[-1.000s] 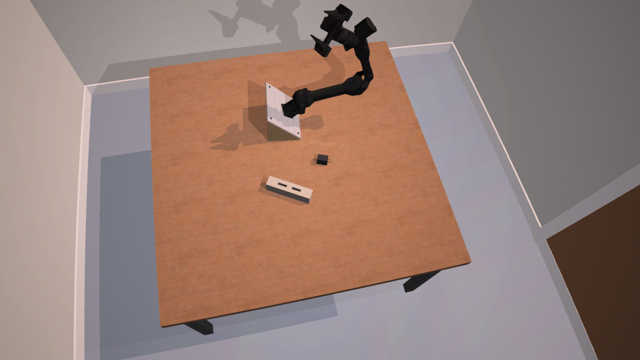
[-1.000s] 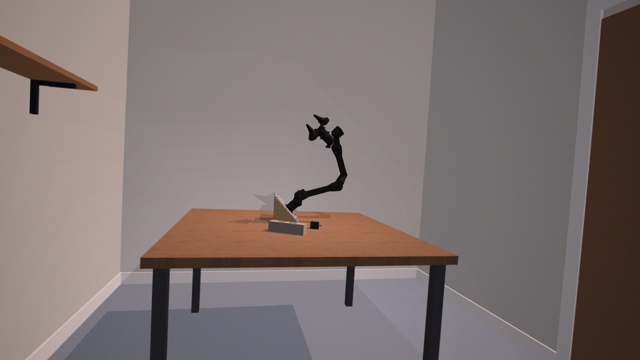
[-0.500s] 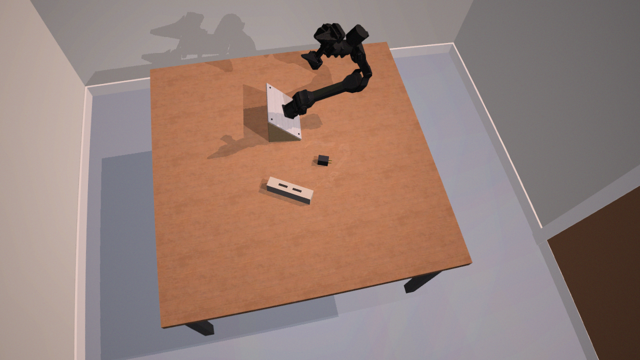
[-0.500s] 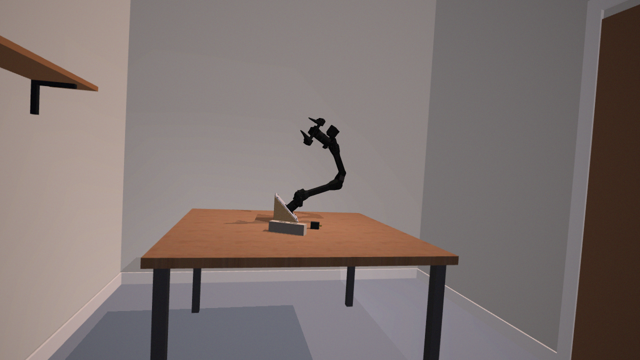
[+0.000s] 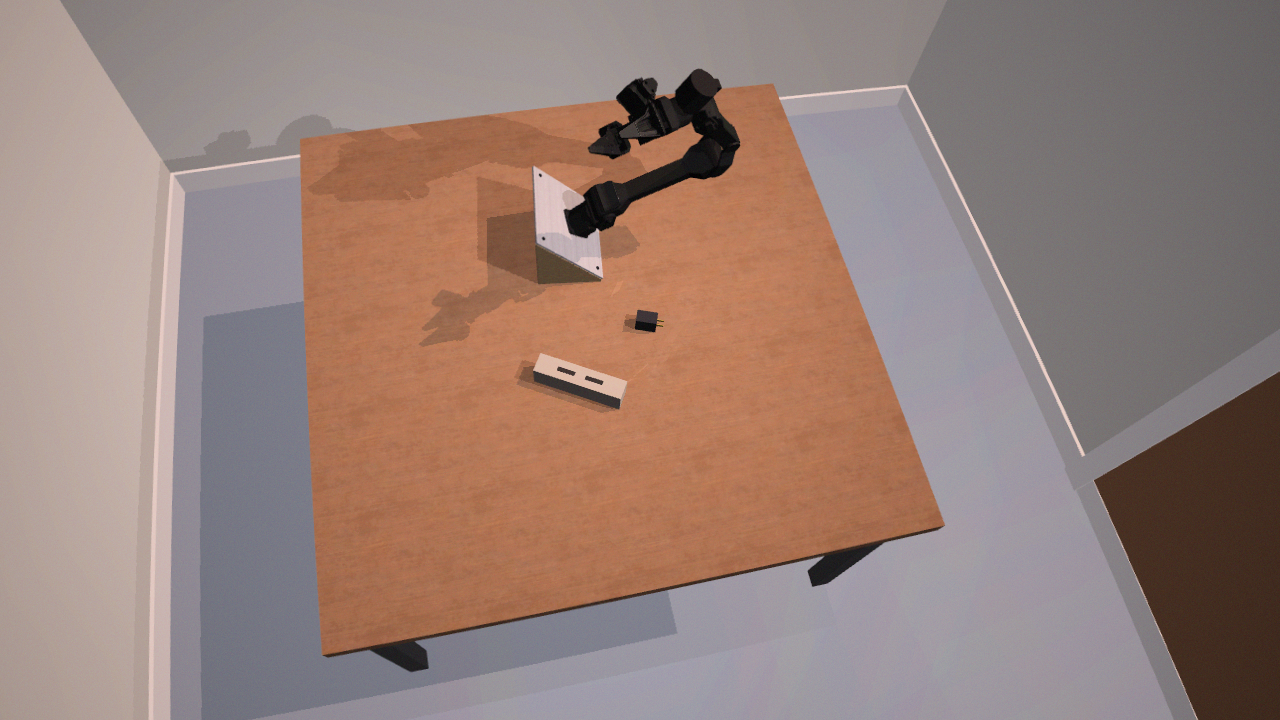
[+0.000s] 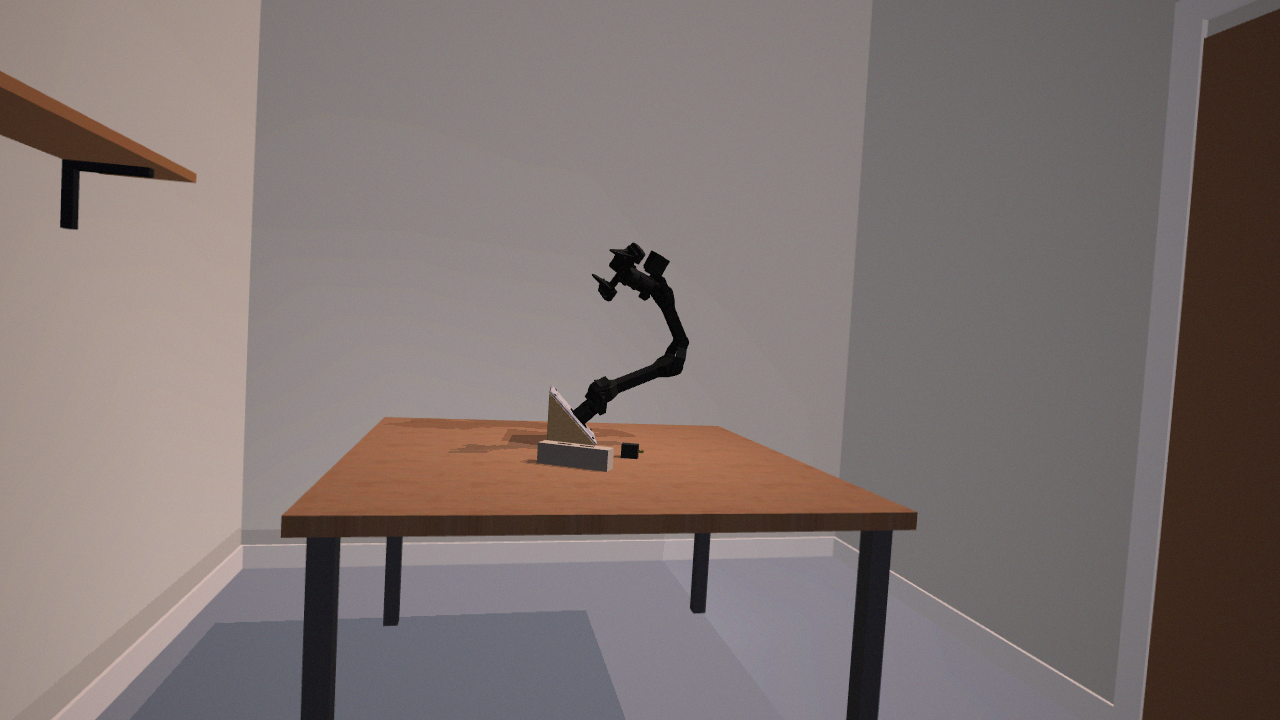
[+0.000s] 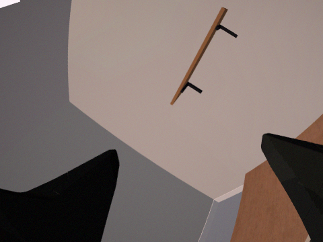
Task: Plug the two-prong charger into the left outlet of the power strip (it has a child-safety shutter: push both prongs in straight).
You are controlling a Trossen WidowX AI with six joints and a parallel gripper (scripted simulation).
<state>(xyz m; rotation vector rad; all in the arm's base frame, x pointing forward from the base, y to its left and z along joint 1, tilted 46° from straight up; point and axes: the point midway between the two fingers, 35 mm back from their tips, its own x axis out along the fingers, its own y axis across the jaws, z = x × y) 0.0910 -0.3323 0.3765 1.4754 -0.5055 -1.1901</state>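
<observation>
The black two-prong charger lies 8 cm ahead of my gripper tip, 12 cm to the left of it and 54 cm below it.
</observation>
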